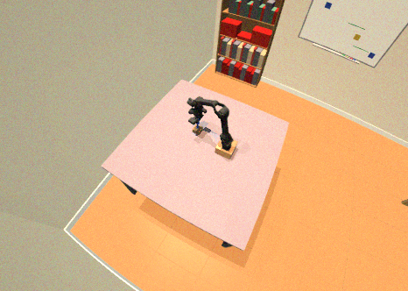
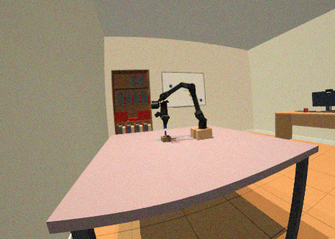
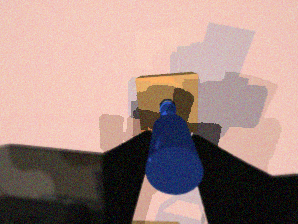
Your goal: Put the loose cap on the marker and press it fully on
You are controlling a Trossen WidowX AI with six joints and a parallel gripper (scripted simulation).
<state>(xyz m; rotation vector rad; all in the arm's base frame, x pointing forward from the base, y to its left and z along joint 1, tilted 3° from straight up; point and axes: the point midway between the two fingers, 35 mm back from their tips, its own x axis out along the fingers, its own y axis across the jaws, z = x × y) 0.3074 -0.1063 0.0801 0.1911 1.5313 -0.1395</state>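
Right now my gripper tip is 10 cm above the holder block. Also, from my gripper tip: blue marker cap 1 cm above.
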